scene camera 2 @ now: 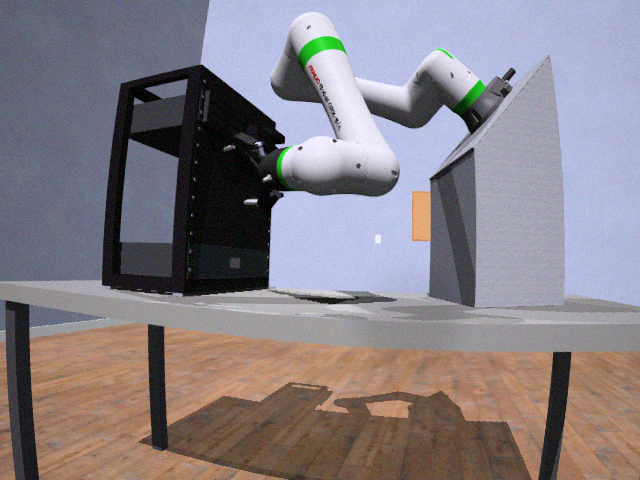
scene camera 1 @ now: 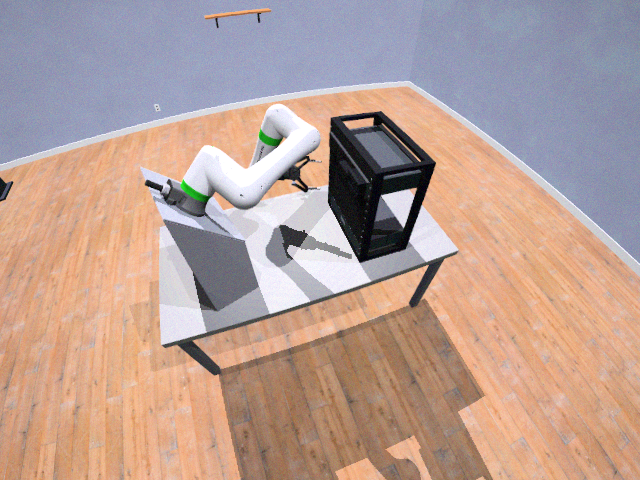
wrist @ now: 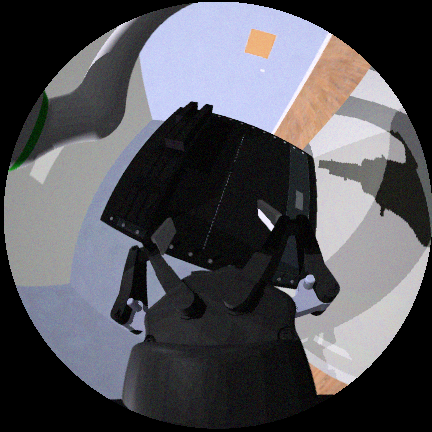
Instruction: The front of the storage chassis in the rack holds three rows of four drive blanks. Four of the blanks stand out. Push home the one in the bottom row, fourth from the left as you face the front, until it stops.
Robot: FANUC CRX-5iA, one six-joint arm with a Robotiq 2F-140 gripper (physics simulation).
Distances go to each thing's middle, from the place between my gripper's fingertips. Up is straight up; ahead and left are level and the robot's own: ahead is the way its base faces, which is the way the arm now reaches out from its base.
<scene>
I see my gripper 18 cm short of the black rack [scene camera 2: 219, 243], 19 cm to the left of it and 1 cm above it.
</scene>
